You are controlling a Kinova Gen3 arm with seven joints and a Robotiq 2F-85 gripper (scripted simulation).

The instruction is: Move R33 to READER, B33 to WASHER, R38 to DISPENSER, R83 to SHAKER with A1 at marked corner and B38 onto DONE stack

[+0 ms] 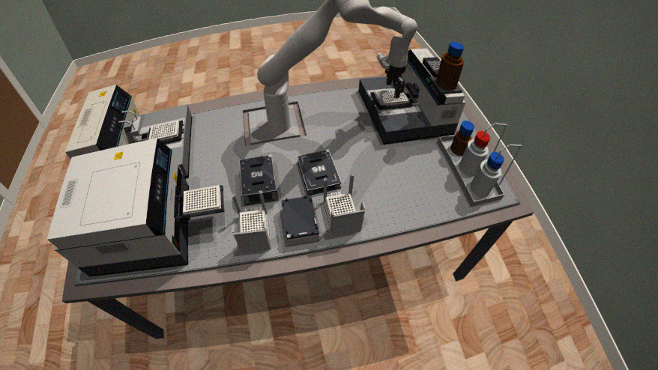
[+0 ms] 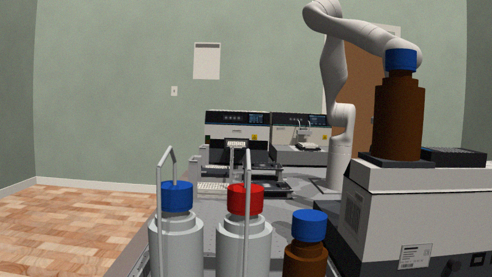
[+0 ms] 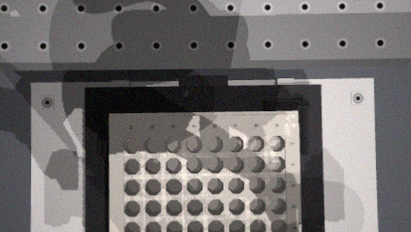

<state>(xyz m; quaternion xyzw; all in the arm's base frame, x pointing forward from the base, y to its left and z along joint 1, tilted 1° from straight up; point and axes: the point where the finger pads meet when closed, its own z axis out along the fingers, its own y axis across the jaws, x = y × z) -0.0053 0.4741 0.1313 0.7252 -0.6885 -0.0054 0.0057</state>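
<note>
Now: the dispenser nest 50 mm below my hand. Round my hand: recovery nest N6: 350 mm to the right, 290 mm ahead, 100 mm below; then bottle tray: 360 mm ahead, 240 mm to the left, 130 mm below; then brown bottle: 180 mm to the left, 160 mm above, 100 mm ahead.
</note>
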